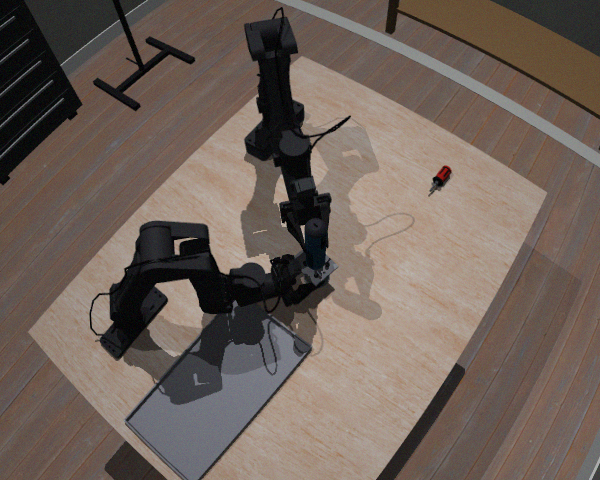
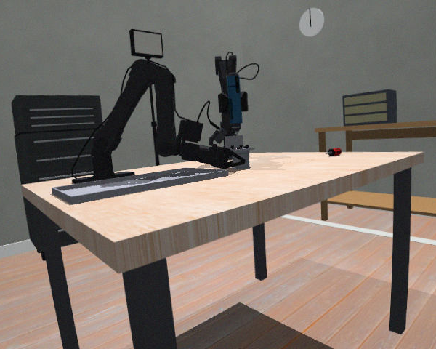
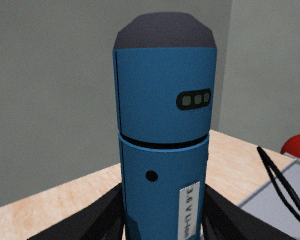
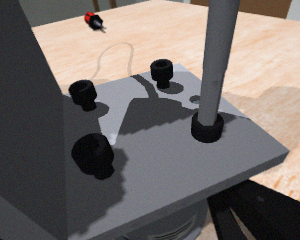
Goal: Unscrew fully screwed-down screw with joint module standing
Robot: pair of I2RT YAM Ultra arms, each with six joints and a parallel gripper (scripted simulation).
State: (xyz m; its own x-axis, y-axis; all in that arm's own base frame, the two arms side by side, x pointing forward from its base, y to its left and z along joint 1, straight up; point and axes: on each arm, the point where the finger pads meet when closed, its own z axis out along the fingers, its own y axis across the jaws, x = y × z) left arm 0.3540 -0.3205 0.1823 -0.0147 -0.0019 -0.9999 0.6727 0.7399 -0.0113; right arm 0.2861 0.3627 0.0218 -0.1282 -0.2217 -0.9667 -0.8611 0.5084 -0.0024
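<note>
My right gripper is now 5 cm below the grey bracket. Also, from my right hand: shallow grey tray (5 cm behind, 35 cm to the right, 2 cm below); small red-handled screwdriver (15 cm ahead, 41 cm to the left, 1 cm below).
</note>
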